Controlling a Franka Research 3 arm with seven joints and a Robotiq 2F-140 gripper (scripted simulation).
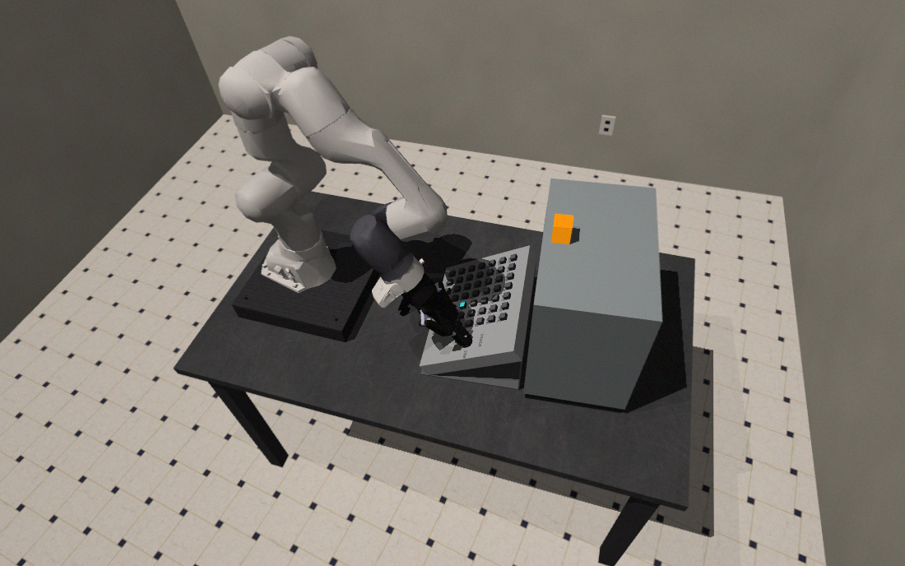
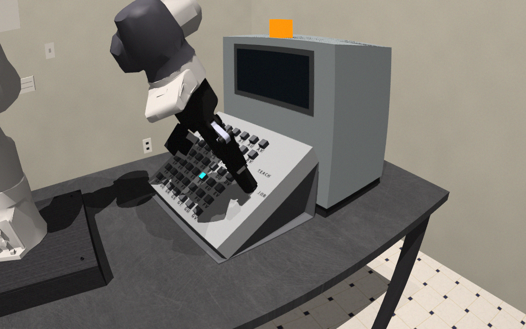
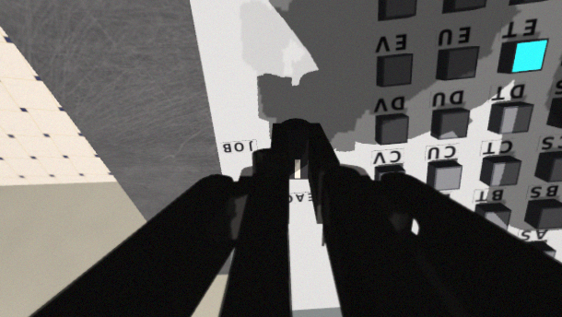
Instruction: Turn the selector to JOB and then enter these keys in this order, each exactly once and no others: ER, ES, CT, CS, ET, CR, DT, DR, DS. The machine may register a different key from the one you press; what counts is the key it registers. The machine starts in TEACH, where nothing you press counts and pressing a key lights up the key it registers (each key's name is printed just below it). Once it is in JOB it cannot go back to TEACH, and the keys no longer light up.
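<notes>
Now: hand 2 cm short of the black selector knob and 2 cm above it. Also, from my hand: grey keypad console 12 cm to the left, 7 cm below, 2 cm ahead.
</notes>
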